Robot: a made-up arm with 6 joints. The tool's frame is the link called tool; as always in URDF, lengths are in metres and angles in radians. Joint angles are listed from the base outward.
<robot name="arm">
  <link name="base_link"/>
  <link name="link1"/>
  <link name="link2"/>
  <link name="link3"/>
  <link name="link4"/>
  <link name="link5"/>
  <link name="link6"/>
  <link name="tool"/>
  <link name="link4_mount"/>
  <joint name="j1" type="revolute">
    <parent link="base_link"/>
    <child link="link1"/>
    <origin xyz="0.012 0.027 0.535" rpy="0 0 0"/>
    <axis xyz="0 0 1"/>
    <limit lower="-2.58" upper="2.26"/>
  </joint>
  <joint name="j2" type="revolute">
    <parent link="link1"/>
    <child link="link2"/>
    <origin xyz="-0.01 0.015 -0.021" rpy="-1.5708 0 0"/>
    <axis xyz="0 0 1"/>
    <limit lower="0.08" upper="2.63"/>
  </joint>
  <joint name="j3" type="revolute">
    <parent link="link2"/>
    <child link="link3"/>
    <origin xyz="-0.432 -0.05 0.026" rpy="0 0 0"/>
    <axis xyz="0 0 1"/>
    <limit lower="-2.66" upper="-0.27"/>
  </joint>
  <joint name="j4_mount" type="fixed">
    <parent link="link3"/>
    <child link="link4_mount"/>
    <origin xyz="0.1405 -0.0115 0.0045" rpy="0 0 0"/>
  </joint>
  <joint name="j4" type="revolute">
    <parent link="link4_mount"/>
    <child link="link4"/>
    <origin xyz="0.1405 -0.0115 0.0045" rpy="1.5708 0 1.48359"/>
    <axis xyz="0 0 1"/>
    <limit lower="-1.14" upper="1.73"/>
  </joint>
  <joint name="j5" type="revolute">
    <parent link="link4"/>
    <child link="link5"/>
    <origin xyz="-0.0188 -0.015 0.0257" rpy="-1.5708 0 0"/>
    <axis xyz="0 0 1"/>
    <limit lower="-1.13" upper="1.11"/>
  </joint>
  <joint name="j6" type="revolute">
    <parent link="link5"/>
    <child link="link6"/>
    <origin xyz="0.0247 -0.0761 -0.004" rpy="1.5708 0 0"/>
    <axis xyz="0 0 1"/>
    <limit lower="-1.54" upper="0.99"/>
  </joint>
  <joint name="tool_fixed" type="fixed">
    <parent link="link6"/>
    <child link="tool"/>
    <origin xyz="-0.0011 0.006 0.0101" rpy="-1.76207 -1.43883 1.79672"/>
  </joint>
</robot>
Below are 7 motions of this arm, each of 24 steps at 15 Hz.
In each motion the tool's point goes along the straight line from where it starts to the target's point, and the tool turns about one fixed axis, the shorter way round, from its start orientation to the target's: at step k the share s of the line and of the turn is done. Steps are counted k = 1, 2, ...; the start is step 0. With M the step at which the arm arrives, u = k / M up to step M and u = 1 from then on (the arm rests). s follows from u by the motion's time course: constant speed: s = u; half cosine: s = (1 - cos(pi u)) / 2; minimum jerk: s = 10 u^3 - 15 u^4 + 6 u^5.
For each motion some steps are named. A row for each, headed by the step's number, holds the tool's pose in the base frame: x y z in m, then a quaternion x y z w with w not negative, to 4 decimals.
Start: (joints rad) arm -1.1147 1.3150 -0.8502 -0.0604 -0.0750 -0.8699
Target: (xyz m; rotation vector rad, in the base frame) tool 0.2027 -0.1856 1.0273 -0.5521 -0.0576 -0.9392
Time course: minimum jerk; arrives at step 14
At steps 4, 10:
4: 0.1782 -0.2173 0.8286 -0.2750 0.2965 -0.3750 0.8342
10: 0.1986 -0.1910 0.9937 -0.2668 0.0282 -0.4379 0.8581

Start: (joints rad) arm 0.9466 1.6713 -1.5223 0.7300 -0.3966 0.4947
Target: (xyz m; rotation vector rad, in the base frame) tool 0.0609 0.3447 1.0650 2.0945 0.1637 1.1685
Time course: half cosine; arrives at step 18
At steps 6, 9, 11, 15, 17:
6: 0.2233 0.4052 0.9621 0.6655 0.0638 0.3970 0.6288
9: 0.1691 0.3850 0.9964 0.7226 0.0644 0.4204 0.5450
11: 0.1321 0.3712 1.0199 0.7571 0.0644 0.4338 0.4841
15: 0.0754 0.3501 1.0558 0.8026 0.0638 0.4501 0.3863
17: 0.0625 0.3453 1.0640 0.8116 0.0636 0.4530 0.3634

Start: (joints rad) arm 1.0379 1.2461 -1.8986 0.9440 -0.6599 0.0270
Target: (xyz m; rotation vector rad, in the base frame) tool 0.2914 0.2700 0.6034 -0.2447 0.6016 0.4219
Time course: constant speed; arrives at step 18
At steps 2, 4, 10, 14, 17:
2: 0.1225 0.1876 1.1483 0.6220 -0.2521 0.3925 0.6289
4: 0.1436 0.1979 1.0802 0.5510 -0.1866 0.3898 0.7138
10: 0.2070 0.2288 0.8758 0.2888 0.0237 0.3437 0.8933
14: 0.2492 0.2494 0.7396 0.0876 0.1639 0.2841 0.9406
17: 0.2808 0.2649 0.6375 -0.0678 0.2625 0.2268 0.9355

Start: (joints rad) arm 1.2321 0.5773 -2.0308 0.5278 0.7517 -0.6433
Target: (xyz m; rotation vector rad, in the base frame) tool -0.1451 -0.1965 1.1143 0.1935 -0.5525 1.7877
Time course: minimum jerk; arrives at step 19
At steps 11, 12, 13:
11: -0.1446 -0.2008 1.1240 0.0862 -0.3175 0.7291 0.6001
12: -0.1447 -0.1997 1.1215 0.0855 -0.2973 0.7395 0.5979
13: -0.1448 -0.1987 1.1193 0.0848 -0.2793 0.7484 0.5956

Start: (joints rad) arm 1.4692 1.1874 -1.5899 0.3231 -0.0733 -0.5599
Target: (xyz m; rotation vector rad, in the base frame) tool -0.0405 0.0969 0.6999 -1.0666 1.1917 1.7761
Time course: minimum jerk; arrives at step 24
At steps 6, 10, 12, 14, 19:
6: -0.0066 0.2405 1.0701 0.0451 -0.2048 0.6953 0.6874
10: -0.0158 0.2015 0.9697 -0.0930 -0.0163 0.7551 0.6488
12: -0.0216 0.1770 0.9064 -0.1779 0.1038 0.7697 0.6042
14: -0.0274 0.1524 0.8430 -0.2584 0.2215 0.7660 0.5453
19: -0.0381 0.1072 0.7265 -0.3893 0.4221 0.7119 0.4043

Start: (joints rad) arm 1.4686 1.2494 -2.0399 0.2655 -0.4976 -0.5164
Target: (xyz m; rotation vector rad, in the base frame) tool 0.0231 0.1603 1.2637 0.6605 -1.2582 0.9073
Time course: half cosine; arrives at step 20
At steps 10, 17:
10: 0.0105 0.1602 1.2637 0.3186 -0.5427 0.4328 0.6455
17: 0.0217 0.1603 1.2637 0.2954 -0.5557 0.4052 0.6632

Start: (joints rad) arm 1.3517 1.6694 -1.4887 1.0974 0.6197 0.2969
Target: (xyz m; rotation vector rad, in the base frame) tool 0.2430 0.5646 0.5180 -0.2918 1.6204 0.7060
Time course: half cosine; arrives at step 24
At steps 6, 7, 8, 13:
6: 0.0550 0.4906 0.8176 0.2746 0.6399 0.5104 0.5046
7: 0.0658 0.4948 0.8004 0.2523 0.6478 0.5015 0.5149
8: 0.0778 0.4995 0.7813 0.2274 0.6561 0.4912 0.5259
13: 0.1473 0.5269 0.6706 0.0797 0.6918 0.4228 0.5799

